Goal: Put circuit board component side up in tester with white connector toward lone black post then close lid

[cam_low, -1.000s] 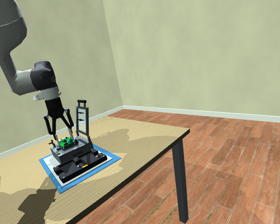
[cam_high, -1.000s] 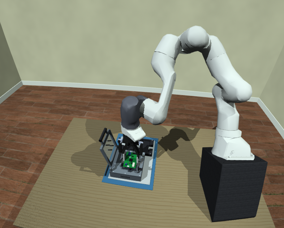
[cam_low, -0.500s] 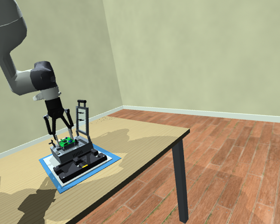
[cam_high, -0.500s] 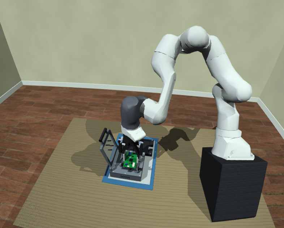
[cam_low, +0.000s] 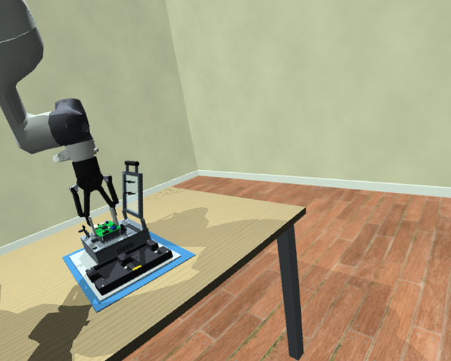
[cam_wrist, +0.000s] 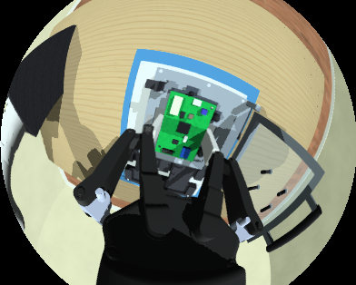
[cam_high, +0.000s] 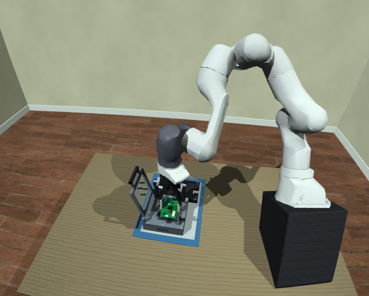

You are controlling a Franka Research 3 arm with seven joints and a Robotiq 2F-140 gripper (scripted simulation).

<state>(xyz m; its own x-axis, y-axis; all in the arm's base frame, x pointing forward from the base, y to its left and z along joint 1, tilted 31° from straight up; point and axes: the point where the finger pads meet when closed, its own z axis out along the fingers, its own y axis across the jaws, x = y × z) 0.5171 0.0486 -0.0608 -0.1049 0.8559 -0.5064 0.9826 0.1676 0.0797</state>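
Right now the green circuit board is 2 cm below my hand. Round my hand: lid: 13 cm ahead, 1 cm to the left, 8 cm above.
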